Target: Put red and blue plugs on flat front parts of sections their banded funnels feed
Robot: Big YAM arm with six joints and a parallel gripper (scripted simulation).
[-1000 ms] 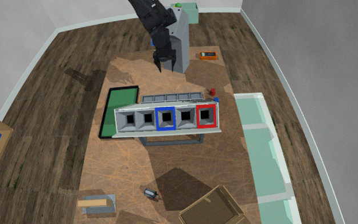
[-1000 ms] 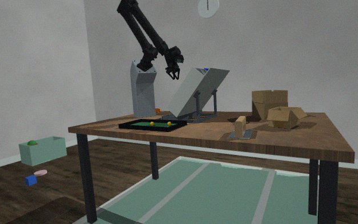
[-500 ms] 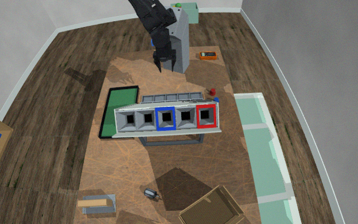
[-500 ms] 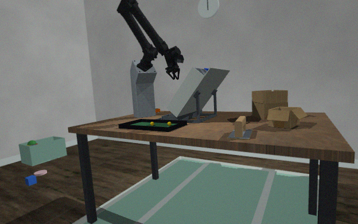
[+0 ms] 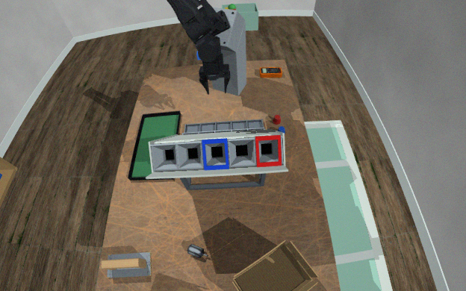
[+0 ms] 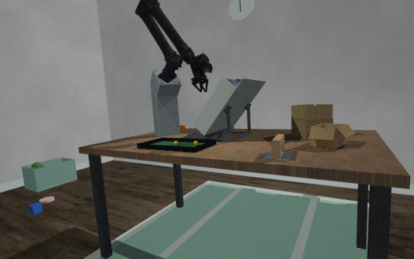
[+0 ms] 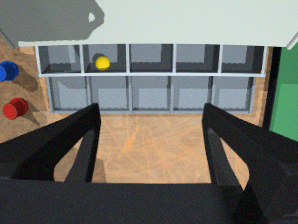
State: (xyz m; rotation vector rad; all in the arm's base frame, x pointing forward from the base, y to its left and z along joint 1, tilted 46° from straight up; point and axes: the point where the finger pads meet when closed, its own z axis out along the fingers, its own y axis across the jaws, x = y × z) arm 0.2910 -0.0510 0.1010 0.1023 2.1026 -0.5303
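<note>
Right now the red plug is 28 cm below my hand, 27 cm to the left of it and 1 cm ahead of it. Round my hand: blue plug 28 cm below, 26 cm to the left, 8 cm ahead; cover 13 cm ahead, 9 cm below, 4 cm to the right; green marble tray 31 cm to the right, 29 cm below, 10 cm behind.
</note>
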